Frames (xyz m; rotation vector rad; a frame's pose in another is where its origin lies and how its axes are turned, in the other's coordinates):
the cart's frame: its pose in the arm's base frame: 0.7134 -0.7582 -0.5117 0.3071 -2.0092 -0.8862
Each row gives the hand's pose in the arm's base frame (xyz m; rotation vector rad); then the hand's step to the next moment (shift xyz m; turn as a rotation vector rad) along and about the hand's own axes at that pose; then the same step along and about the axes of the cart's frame.
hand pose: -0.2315 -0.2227 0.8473 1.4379 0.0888 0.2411
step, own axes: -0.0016 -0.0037 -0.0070 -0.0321 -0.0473 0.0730
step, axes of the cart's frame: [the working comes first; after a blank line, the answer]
step, axes of the arm's base frame: -0.0026 0.0060 -0.0047 -0.0110 -0.0831 -0.0396

-0.0047 0.0007 0.0066 0.0244 -0.0879 -0.0164
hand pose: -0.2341 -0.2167 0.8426 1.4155 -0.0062 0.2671
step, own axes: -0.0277 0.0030 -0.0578 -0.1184 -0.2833 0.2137
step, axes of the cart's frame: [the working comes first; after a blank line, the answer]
step, axes of the arm's base frame: -0.0363 0.0518 -0.0108 -0.0288 -0.2665 -0.2609

-0.0130 0.0252 0.0576 -0.0105 -0.3738 -0.0114
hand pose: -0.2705 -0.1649 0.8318 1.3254 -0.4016 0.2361
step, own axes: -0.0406 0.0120 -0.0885 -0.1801 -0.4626 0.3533
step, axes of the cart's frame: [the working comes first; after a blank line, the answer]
step, axes of the arm's base frame: -0.0283 0.0911 -0.0228 -0.0356 -0.4402 -0.4198

-0.0457 0.0459 0.0737 -0.0171 -0.6082 -0.0324
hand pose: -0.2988 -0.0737 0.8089 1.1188 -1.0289 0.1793
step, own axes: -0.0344 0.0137 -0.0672 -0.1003 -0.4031 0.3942
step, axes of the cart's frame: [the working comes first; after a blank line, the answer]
step, axes of the arm's base frame: 0.0125 0.0729 -0.0206 -0.0506 -0.4732 -0.3185

-0.0581 0.0392 0.0312 0.0729 -0.5636 -0.0709
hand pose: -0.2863 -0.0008 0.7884 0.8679 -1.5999 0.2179
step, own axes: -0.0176 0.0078 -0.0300 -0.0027 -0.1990 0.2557
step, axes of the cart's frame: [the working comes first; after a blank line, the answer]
step, axes of the arm's base frame: 0.0178 0.0302 -0.0063 -0.0711 -0.2885 -0.1292

-0.0299 0.0193 0.0019 0.1087 -0.3035 -0.0331
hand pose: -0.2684 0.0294 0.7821 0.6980 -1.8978 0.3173
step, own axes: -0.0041 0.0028 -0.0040 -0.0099 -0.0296 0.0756
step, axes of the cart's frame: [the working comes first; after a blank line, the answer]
step, axes of the arm's base frame: 0.0025 0.0056 -0.0017 -0.0359 -0.0591 -0.0437

-0.0054 0.0031 0.0012 0.0235 -0.0766 0.0165
